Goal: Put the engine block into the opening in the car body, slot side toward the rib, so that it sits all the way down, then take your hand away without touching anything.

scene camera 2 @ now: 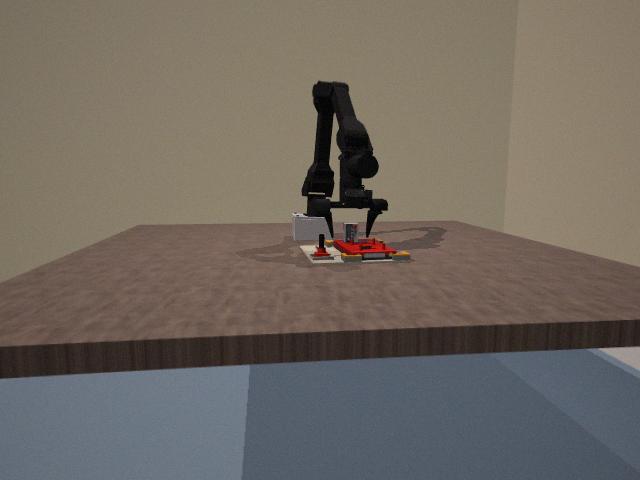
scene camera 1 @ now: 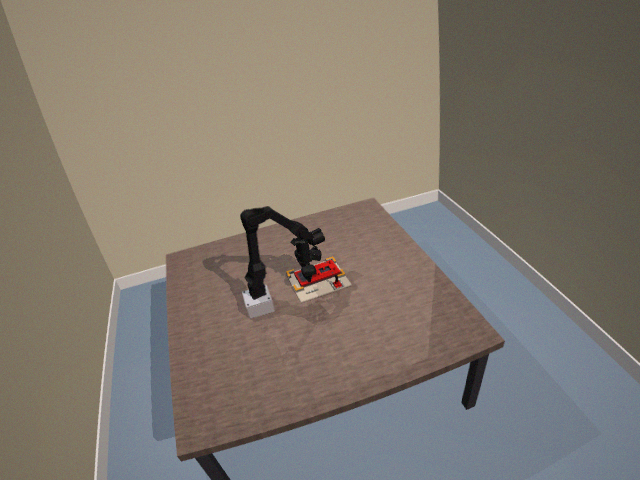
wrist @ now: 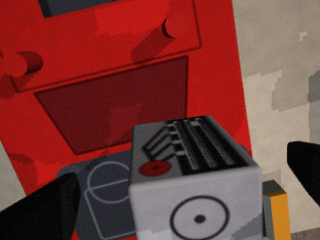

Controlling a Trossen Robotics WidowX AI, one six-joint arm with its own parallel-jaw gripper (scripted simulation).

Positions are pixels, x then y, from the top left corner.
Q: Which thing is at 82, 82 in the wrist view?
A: A red car body.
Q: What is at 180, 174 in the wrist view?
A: A grey engine block.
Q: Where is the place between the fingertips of my gripper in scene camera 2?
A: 349, 237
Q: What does my gripper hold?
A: Nothing.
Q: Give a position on a red car body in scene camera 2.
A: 370, 249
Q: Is my gripper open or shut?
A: Open.
